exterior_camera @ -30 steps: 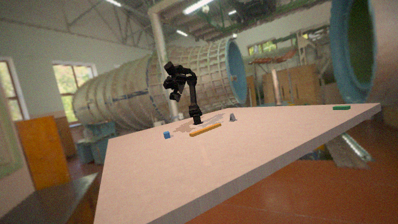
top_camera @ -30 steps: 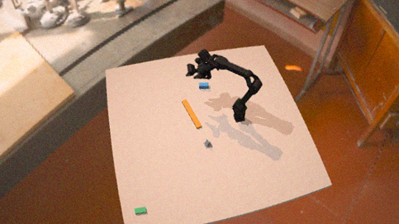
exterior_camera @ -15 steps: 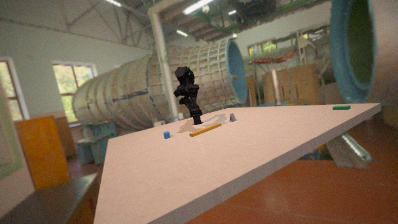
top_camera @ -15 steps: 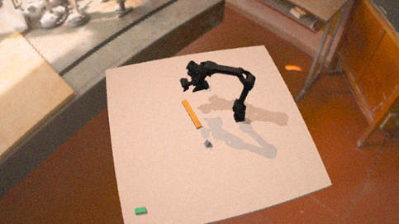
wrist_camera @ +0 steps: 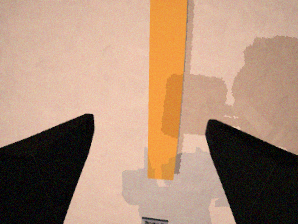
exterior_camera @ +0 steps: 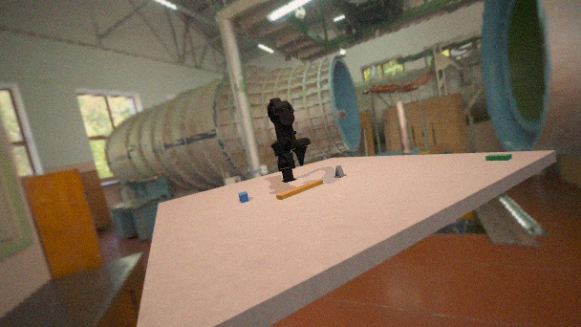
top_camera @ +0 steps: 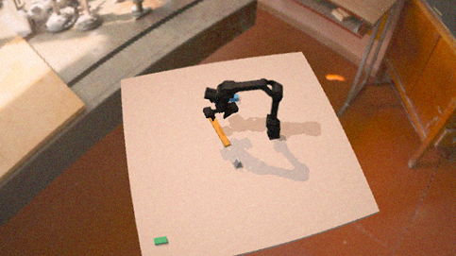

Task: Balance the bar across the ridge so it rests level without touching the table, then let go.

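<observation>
The orange bar lies 90 mm below my gripper tip. The rest, counted from my gripper tip: green block (600 mm to the left, 440 mm ahead, 90 mm below); then blue block (210 mm to the right, 140 mm behind, 80 mm below).
</observation>
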